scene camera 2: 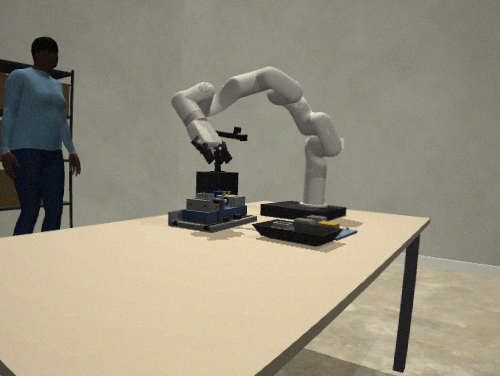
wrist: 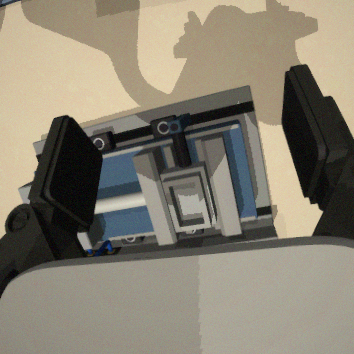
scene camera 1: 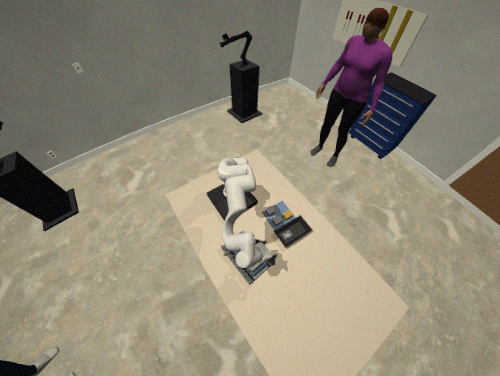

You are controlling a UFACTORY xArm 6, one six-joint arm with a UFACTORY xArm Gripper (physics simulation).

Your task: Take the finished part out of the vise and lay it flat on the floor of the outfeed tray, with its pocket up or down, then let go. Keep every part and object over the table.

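Frame: origin at the arm's base, x right, y back, z down, level; centimetres.
Where they show: gripper, fingertip midpoint: point(scene camera 2: 221, 161) point(wrist: 178, 115) point(scene camera 1: 270, 249); arm's base at its link origin: point(scene camera 2: 313, 205).
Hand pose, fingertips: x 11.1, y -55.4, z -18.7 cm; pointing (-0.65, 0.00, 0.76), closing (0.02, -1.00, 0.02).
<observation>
Things, the pixels of their top centre, and the offset from my fingertips. "spot": a spot on its surface instead. Level surfaces: height alone.
- finished part at its top centre: point(wrist: 186, 204) point(scene camera 2: 205, 193) dx +8.7, dy +3.1, dz +11.4 cm
- vise at its top centre: point(wrist: 127, 211) point(scene camera 2: 215, 196) point(scene camera 1: 246, 252) dx +9.2, dy +9.8, dz +13.0 cm
- light grey pocketed piece at its top centre: point(scene camera 2: 282, 222) point(scene camera 1: 287, 234) dx -21.4, dy +3.5, dz +18.2 cm
- blue mat at its surface level: dz +22.1 cm
- orange block at its top centre: point(scene camera 2: 328, 222) point(scene camera 1: 288, 214) dx -32.4, dy +14.5, dz +18.5 cm
- small blue fitting at a spot on its surface: point(wrist: 105, 247) spot: dx +17.6, dy +18.8, dz +20.8 cm
The finished part point(wrist: 192, 205) is a small grey block with its rectangular pocket up, between the two light grey jaws of the vise point(scene camera 1: 257, 270) point(scene camera 2: 202, 216) point(wrist: 120, 172). A black arm on the vise reaches to the part's edge in the wrist view. My gripper point(scene camera 1: 268, 251) point(scene camera 2: 216, 159) point(wrist: 178, 115) is open and empty, tilted above the vise, with the part in view between and below its wide-apart fingers. The black outfeed tray point(scene camera 1: 306, 225) point(scene camera 2: 280, 236) stands beside the vise, towards the blue mat. A light grey pocketed piece point(scene camera 1: 286, 233) point(scene camera 2: 283, 225) lies in it.
A blue mat point(scene camera 1: 282, 205) point(scene camera 2: 346, 233) beside the tray bears grey blocks and an orange block point(scene camera 1: 288, 214) point(scene camera 2: 328, 225). The black robot base point(scene camera 1: 216, 196) point(scene camera 2: 280, 210) stands at the table's end. The vise lies near one long table edge. A small blue fitting point(wrist: 105, 247) sits on the vise.
</observation>
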